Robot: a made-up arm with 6 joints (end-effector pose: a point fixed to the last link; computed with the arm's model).
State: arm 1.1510 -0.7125 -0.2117 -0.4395 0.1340 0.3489
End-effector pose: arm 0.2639 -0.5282 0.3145 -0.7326 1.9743 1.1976
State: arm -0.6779 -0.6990 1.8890 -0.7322 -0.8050 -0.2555
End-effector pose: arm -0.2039 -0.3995 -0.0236 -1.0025 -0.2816 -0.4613
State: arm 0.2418 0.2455 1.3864 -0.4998 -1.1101 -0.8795
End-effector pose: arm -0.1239 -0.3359 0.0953 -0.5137 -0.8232 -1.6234
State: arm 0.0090 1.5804 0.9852 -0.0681 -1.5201 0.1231
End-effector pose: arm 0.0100 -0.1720 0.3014 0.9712 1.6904 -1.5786
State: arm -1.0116 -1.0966 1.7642 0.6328 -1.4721 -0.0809
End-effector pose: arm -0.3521 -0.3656 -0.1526 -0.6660 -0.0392 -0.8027
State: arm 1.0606 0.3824 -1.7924 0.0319 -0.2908 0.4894
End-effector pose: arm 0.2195 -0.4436 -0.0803 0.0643 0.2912 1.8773
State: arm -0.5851 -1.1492 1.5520 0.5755 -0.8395 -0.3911
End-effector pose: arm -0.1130 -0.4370 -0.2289 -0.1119 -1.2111 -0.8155
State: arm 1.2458 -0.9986 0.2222 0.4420 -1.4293 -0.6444
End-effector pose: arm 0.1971 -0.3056 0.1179 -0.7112 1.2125 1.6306
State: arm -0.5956 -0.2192 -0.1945 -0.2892 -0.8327 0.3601
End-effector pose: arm 0.0264 -0.2652 -0.4050 -0.5412 -0.9675 -2.7203
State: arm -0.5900 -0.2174 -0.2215 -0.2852 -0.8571 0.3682
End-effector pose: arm 0.0354 -0.2676 -0.4049 -0.5298 -0.9665 -2.7619
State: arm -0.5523 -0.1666 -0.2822 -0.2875 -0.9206 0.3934
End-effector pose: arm 0.0717 -0.2582 -0.3984 -0.4711 -0.8842 -2.9171
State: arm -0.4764 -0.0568 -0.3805 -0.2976 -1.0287 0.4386
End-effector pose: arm 0.1411 -0.2408 -0.3760 0.3073 0.6179 2.9240
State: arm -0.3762 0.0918 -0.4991 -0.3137 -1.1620 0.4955
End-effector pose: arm 0.2277 -0.2300 -0.3306 0.0966 0.2561 2.7527
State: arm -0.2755 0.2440 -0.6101 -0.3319 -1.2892 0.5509
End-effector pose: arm 0.3035 -0.2343 -0.2726 -0.0781 -0.0727 2.5438
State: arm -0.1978 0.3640 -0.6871 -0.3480 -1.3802 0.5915
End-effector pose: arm 0.3513 -0.2451 -0.2239 -0.1825 -0.3054 2.3682
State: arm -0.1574 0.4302 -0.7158 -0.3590 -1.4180 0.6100
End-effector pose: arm 0.3719 -0.2483 -0.1980 -0.2223 -0.4242 2.2842
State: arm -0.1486 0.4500 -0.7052 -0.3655 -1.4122 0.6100
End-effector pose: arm 0.3752 -0.2409 -0.1910 -0.2233 -0.4584 2.2863
